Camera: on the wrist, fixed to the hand. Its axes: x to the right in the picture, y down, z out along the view.
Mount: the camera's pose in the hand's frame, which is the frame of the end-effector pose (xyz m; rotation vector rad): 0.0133 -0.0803 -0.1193 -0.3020 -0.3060 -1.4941
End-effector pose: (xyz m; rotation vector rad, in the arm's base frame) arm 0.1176 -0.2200 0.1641 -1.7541 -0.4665 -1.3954
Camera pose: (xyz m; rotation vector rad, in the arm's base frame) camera -0.0099 -0.2687 0.2113 1.4119 1.6322 1.6858
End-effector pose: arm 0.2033 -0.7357 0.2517 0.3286 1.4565 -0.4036
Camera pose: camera 0.0617 -0.7541 0.2299 -1.1140 1.1979 -1.3145
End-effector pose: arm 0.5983 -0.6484 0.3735 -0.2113 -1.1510 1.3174
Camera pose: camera 0.7367 -0.6076 0.3801 0.5805 -1.2799 -0.1605
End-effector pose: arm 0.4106 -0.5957 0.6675 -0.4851 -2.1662 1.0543
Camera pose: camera 0.4826 -0.5713 0.7903 1.1211 -2.0987 -0.0653
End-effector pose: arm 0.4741 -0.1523 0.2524 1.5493 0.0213 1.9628
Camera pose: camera 0.4044 -0.0388 0.1965 1.0129 0.5500 0.5103
